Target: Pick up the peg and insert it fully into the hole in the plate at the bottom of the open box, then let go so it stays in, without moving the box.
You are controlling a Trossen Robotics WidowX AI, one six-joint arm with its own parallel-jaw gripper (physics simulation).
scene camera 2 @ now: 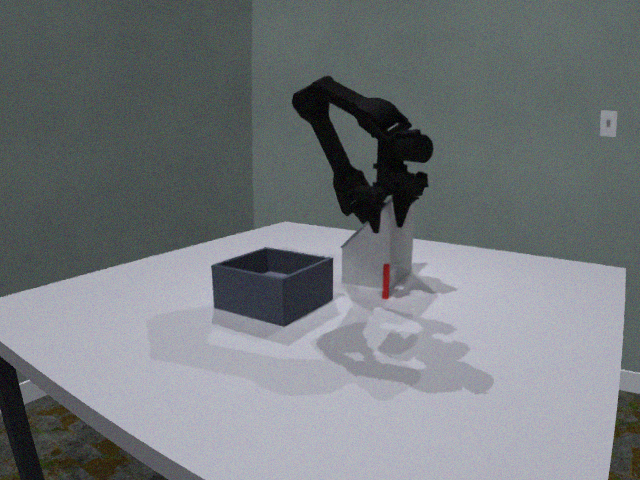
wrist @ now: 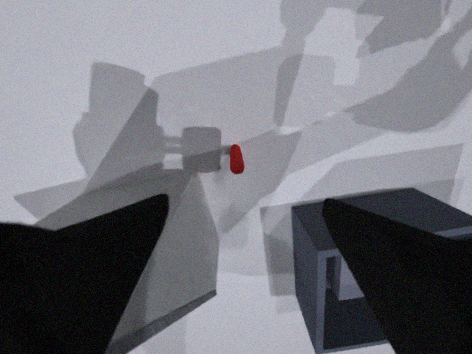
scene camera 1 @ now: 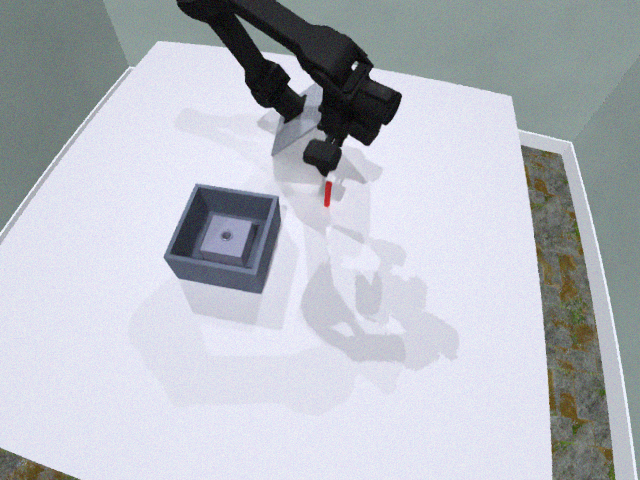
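Pixels of known places: gripper, fingertip midpoint: (scene camera 2: 388, 230) (wrist: 246, 204); arm's base, origin of the base link: (scene camera 1: 295, 109).
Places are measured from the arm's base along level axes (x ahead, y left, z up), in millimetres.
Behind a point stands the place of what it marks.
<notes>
A thin red peg (scene camera 1: 327, 194) {x 178, y 105, z -89 mm} (scene camera 2: 385, 281) {x 178, y 106, z -96 mm} (wrist: 237, 159) {x 173, y 112, z -62 mm} stands upright on the table, to the right of the open box in both scene views. The dark blue-grey open box (scene camera 1: 216, 277) {x 424, y -93, z -90 mm} (scene camera 2: 247, 295) {x 424, y -94, z -90 mm} (wrist: 306, 270) {x 235, y -60, z -76 mm} holds a light grey plate (scene camera 1: 237, 242) {x 342, y -67, z -81 mm} with a round hole (scene camera 1: 226, 235) {x 321, y -100, z -94 mm} in its top. My gripper (scene camera 2: 388, 229) {x 175, y 107, z 22 mm} (wrist: 246, 204) {x 175, y 107, z 22 mm} is open and empty, pointing down. It hangs above the peg and a little behind it, with its tips clear of the peg's top. In the wrist view the peg shows beyond the fingertips, roughly midway between them.
A grey angular block (scene camera 1: 296, 135) {x 108, y 21, z 17 mm} (scene camera 2: 365, 262) {x 118, y 27, z -77 mm} (wrist: 190, 255) {x 117, y 45, z -18 mm} stands behind the peg, under the arm. The box walls rise around the plate. The white table (scene camera 1: 413, 423) {x 642, y 328, z -139 mm} (scene camera 2: 361, 439) {x 696, y 296, z -139 mm} bears several arm shadows.
</notes>
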